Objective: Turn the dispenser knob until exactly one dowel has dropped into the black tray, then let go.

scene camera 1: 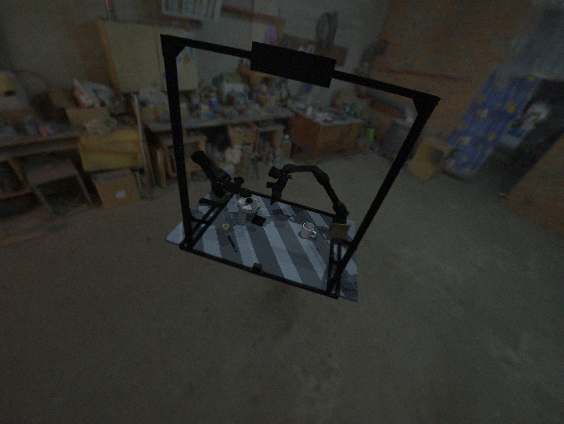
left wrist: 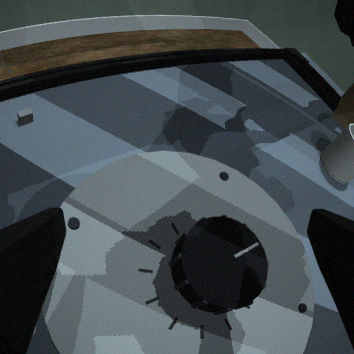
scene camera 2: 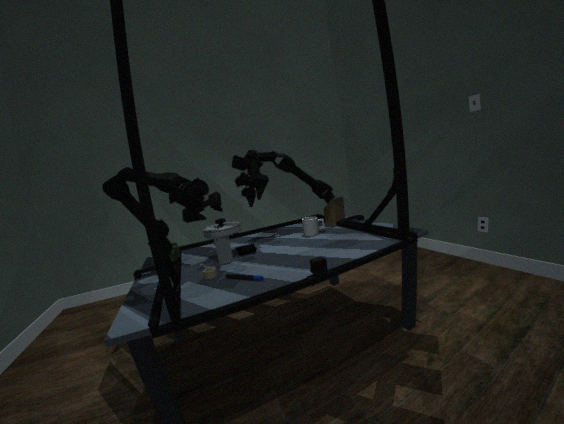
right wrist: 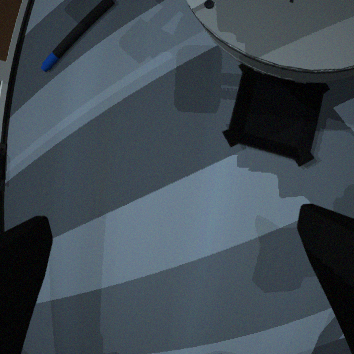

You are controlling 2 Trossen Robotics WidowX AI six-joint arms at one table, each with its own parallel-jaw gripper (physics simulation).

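Where they show: left gripper, fingertip midpoint: (scene camera 1: 247, 194) (left wrist: 190, 222) (scene camera 2: 214, 214); right gripper, fingertip midpoint: (scene camera 1: 270, 203) (scene camera 2: 255, 203) (right wrist: 175, 224); left arm's base, link origin: (scene camera 1: 220, 193); right arm's base, link origin: (scene camera 1: 341, 223) (scene camera 2: 332, 202).
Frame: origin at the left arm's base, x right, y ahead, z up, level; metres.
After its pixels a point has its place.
Observation:
The dispenser (scene camera 1: 242, 218) (scene camera 2: 223, 250) (left wrist: 125, 200) @(z 0.077, x -0.027, y 0.257 m) (right wrist: 300, 40) @(z 0.077, x 0.001, y 0.345 m) stands on the table, a pale column with a wide round top. Its black ribbed knob (scene camera 1: 248, 200) @(z 0.105, x 0.037, y 0.289 m) (scene camera 2: 220, 222) @(z 0.096, x 0.043, y 0.288 m) (left wrist: 222, 262) @(z 0.106, x 0.022, y 0.282 m) has a white line pointing to the upper right in the left wrist view. My left gripper (scene camera 1: 243, 188) @(z 0.130, x 0.010, y 0.260 m) (scene camera 2: 207, 210) @(z 0.130, x 0.010, y 0.260 m) (left wrist: 190, 222) @(z 0.130, x 0.010, y 0.260 m) is open above the knob, its fingers apart from it. The black tray (scene camera 1: 258, 220) @(z -0.065, x -0.010, y 0.363 m) (scene camera 2: 246, 249) @(z -0.063, x -0.027, y 0.372 m) (right wrist: 239, 102) @(z -0.049, x 0.041, y 0.382 m) sits beside the dispenser, partly under its top's edge; no dowel can be made out in its dark inside. My right gripper (scene camera 1: 273, 199) @(z 0.150, x 0.006, y 0.447 m) (scene camera 2: 255, 200) @(z 0.150, x 0.006, y 0.447 m) (right wrist: 175, 224) @(z 0.150, x 0.006, y 0.447 m) is open and empty, above the table.
A black marker with a blue end (scene camera 1: 232, 243) @(z -0.055, x 0.295, y 0.374 m) (scene camera 2: 242, 277) @(z -0.057, x 0.296, y 0.368 m) (right wrist: 82, 32) @(z -0.061, x 0.278, y 0.366 m) and a yellowish roll (scene camera 1: 226, 227) @(z -0.042, x 0.218, y 0.256 m) (scene camera 2: 210, 273) @(z -0.049, x 0.235, y 0.250 m) lie near the dispenser. A white mug (scene camera 1: 307, 230) @(z 0.009, x -0.080, y 0.721 m) (scene camera 2: 310, 227) @(z -0.021, x -0.077, y 0.703 m) (left wrist: 340, 160) @(z -0.028, x -0.104, y 0.674 m) and wooden block (scene camera 1: 339, 231) @(z 0.024, x -0.214, y 0.912 m) (scene camera 2: 334, 212) @(z 0.010, x -0.196, y 0.880 m) stand at the right. A small grey block (left wrist: 25, 116) @(z -0.055, x -0.219, y 0.194 m) shows too.

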